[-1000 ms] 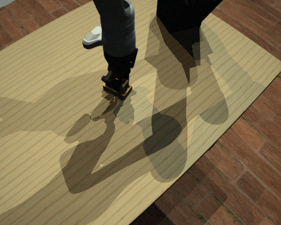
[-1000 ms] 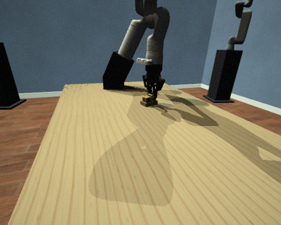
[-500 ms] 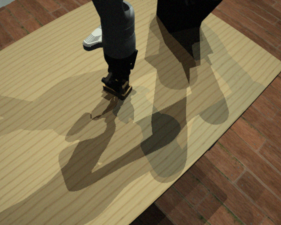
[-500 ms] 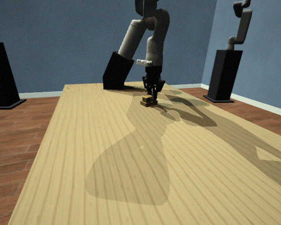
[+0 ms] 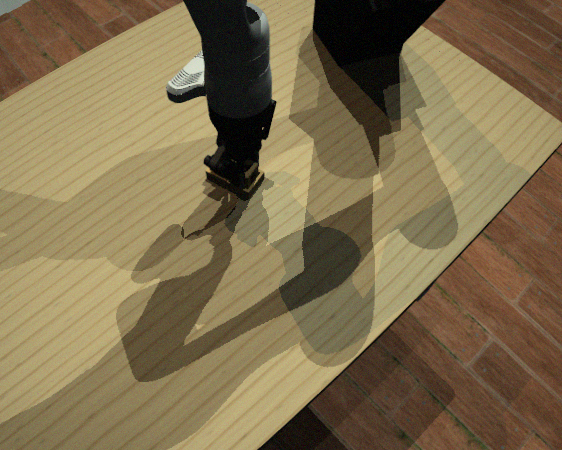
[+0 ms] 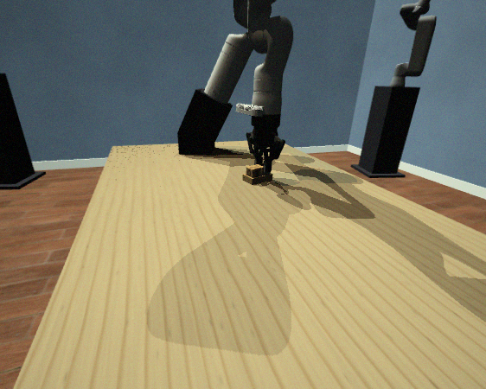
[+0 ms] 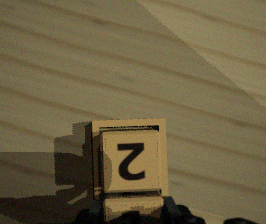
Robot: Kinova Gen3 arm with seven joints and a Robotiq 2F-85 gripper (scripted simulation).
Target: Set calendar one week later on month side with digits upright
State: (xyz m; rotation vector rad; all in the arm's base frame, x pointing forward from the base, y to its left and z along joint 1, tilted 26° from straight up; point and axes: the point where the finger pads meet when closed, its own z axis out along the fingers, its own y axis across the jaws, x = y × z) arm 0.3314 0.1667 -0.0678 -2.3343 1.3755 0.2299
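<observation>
The wooden tray lies 3 cm below my hand, 1 cm to the right of it and 1 cm ahead of it. From my hand the other things lie so: cube (3 cm to the right, 2 cm ahead, 1 cm below).
</observation>
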